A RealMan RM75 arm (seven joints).
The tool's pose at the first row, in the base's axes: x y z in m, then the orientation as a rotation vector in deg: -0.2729 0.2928 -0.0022 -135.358 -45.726 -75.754
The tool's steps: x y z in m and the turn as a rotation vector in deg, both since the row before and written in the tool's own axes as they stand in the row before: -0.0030 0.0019 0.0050 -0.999 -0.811 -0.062; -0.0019 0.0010 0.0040 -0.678 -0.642 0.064; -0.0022 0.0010 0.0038 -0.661 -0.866 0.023; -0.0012 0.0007 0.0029 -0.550 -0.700 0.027; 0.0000 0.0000 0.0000 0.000 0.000 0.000
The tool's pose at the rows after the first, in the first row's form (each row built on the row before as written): -0.2696 0.2930 -0.0074 -136.805 -45.559 -75.600; -0.2671 0.2936 -0.0111 -137.874 -45.329 -75.349; -0.2649 0.2939 -0.0150 -139.115 -45.216 -74.847; -0.2630 0.2943 -0.0176 -140.130 -45.103 -74.442; -0.2630 0.2943 -0.0176 -140.130 -45.103 -74.442
